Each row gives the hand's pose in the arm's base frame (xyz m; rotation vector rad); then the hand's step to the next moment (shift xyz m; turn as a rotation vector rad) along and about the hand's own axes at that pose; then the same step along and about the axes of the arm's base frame.
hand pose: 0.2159 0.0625 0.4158 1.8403 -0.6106 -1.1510
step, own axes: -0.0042 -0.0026 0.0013 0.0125 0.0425 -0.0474
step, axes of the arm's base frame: -0.0032 0.0040 -0.0005 0.0493 -0.0119 0.0404
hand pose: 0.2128 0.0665 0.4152 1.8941 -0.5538 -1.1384
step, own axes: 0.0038 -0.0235 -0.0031 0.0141 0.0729 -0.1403
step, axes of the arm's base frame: 0.0035 0.0116 -0.0207 0.1324 0.0102 0.0870
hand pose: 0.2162 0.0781 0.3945 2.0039 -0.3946 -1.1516
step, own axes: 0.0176 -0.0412 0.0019 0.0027 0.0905 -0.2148
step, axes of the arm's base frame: 0.0036 0.0154 -0.0420 0.1902 0.0406 0.1285
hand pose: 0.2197 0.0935 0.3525 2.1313 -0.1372 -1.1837
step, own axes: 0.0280 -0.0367 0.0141 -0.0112 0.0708 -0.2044
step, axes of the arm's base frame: -0.0031 0.0095 -0.0472 0.1695 0.0558 0.1227
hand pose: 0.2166 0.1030 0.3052 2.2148 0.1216 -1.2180
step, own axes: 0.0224 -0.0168 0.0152 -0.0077 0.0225 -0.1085
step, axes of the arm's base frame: -0.0043 0.0009 -0.0316 0.0837 0.0423 0.0596
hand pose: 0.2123 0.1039 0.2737 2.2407 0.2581 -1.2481
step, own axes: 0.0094 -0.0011 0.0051 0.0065 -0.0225 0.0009
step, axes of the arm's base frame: 0.0010 -0.0028 -0.0103 -0.0065 0.0175 -0.0142
